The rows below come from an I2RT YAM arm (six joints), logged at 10 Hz.
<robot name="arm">
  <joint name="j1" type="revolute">
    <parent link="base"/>
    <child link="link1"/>
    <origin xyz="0 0 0.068" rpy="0 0 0"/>
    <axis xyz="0 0 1"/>
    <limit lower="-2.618" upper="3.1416"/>
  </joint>
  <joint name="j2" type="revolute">
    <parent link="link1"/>
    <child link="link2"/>
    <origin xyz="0.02 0.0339 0.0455" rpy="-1.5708 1.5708 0"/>
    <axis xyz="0 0 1"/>
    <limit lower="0" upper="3.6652"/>
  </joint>
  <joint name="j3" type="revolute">
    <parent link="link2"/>
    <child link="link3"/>
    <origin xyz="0 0.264 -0.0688" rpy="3.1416 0 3.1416"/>
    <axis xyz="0 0 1"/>
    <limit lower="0" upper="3.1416"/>
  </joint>
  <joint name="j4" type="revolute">
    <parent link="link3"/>
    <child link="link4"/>
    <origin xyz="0.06 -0.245 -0.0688" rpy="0 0 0"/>
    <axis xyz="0 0 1"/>
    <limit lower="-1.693" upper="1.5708"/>
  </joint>
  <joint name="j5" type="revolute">
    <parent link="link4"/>
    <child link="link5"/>
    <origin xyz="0.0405 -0.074 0.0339" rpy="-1.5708 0 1.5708"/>
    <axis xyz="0 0 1"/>
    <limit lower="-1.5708" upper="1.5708"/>
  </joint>
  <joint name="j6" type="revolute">
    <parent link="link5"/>
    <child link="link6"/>
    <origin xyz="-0.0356 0 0.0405" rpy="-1.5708 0 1.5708"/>
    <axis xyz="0 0 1"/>
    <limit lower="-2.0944" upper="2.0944"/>
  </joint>
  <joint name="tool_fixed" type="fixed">
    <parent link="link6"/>
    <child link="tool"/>
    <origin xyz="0 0 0" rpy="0 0 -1.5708"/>
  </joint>
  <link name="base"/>
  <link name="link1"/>
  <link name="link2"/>
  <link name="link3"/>
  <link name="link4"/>
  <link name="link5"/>
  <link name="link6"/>
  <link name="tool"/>
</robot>
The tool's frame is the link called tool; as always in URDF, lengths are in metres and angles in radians.
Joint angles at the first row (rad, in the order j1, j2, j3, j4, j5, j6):
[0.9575, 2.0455, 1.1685, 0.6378, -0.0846, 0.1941]
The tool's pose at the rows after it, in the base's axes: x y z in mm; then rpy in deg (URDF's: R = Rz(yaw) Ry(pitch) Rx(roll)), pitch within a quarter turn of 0, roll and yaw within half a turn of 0:
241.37 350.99 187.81 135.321 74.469 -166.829
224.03 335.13 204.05 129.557 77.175 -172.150
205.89 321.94 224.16 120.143 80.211 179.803
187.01 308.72 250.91 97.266 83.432 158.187
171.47 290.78 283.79 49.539 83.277 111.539
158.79 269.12 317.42 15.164 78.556 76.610
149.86 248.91 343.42 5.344 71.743 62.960
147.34 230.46 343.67 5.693 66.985 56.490
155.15 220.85 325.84 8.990 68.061 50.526
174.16 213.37 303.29 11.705 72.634 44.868
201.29 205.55 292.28 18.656 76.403 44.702
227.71 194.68 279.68 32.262 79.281 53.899
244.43 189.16 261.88 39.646 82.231 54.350
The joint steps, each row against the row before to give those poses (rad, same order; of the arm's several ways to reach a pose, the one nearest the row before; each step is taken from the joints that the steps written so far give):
[0.0055, -0.1019, -0.1052, 0.0505, 0.0206, -0.0136]
[0.0139, -0.1020, -0.0904, 0.0384, 0.0117, -0.0142]
[0.0202, -0.1056, -0.0672, 0.0181, 0.0020, -0.0225]
[0.0249, -0.1192, -0.0463, -0.0019, 0.0082, -0.0307]
[0.0112, -0.1324, -0.0274, -0.0144, -0.0033, -0.0202]
[0.0008, -0.1269, -0.0169, 0.0067, 0.0127, -0.0336]
[-0.0014, -0.0926, -0.0144, 0.0463, 0.0630, -0.0385]
[-0.0138, -0.0501, -0.0669, 0.1027, 0.0993, -0.0338]
[-0.0266, 0.0055, -0.0639, 0.0579, 0.1295, -0.0296]
[-0.0624, 0.0397, -0.0359, -0.0003, 0.0850, -0.0038]
[-0.0873, 0.0541, 0.0224, -0.0413, 0.0420, 0.0306]
[-0.0915, 0.0546, 0.0184, -0.0367, -0.0097, 0.0535]
[-0.0418, 0.0676, 0.0005, 0.0133, 0.0780, -0.0020]

